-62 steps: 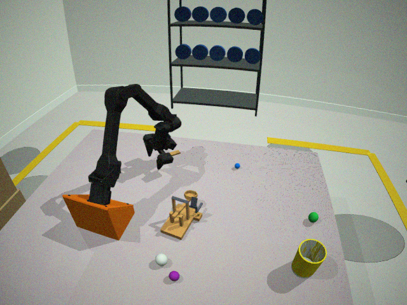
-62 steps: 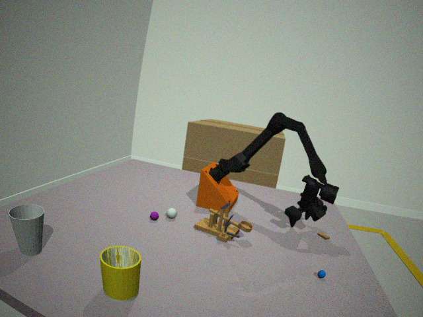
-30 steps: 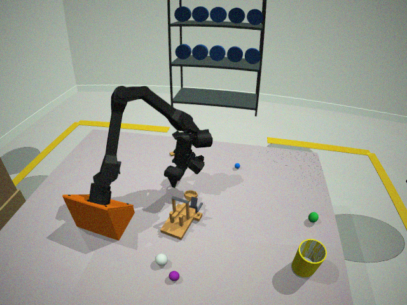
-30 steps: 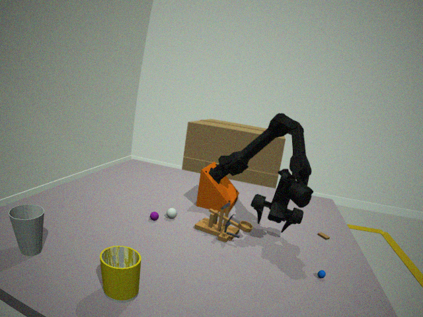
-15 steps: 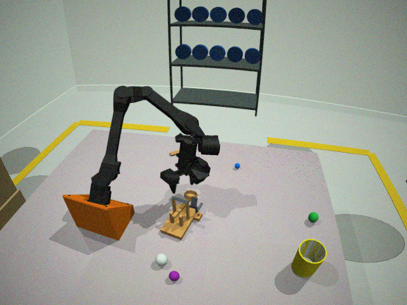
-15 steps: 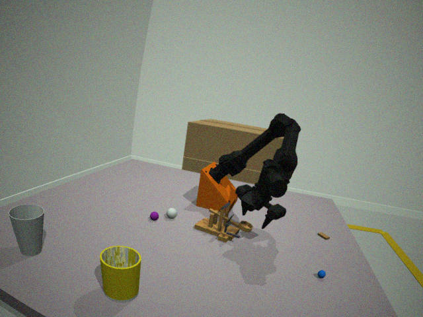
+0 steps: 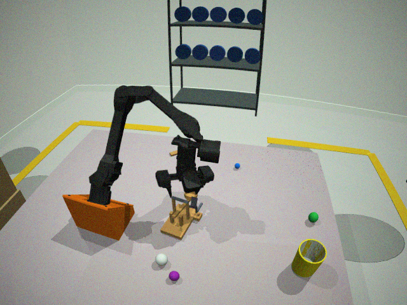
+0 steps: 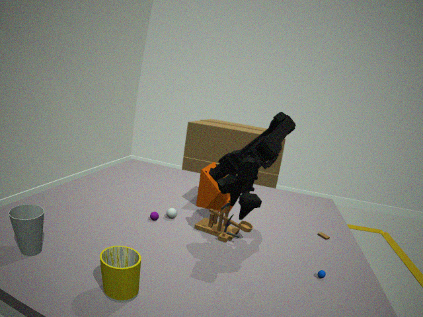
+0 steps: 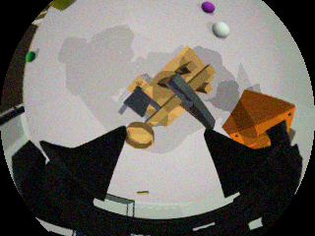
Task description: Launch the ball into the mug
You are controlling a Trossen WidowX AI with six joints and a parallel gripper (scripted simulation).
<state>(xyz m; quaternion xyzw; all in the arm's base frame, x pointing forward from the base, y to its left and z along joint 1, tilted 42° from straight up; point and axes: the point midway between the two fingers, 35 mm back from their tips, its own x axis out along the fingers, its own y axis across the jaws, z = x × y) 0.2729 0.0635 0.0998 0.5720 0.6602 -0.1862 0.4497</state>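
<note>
The wooden catapult lies 4 cm below my gripper tip, 2 cm to the right of it and 2 cm ahead of it. Round my gripper tip: purple ball 28 cm to the right, 7 cm below; then white ball 23 cm to the right, 7 cm below, 4 cm behind; then small blue ball 28 cm to the left, 20 cm ahead, 8 cm below.
</note>
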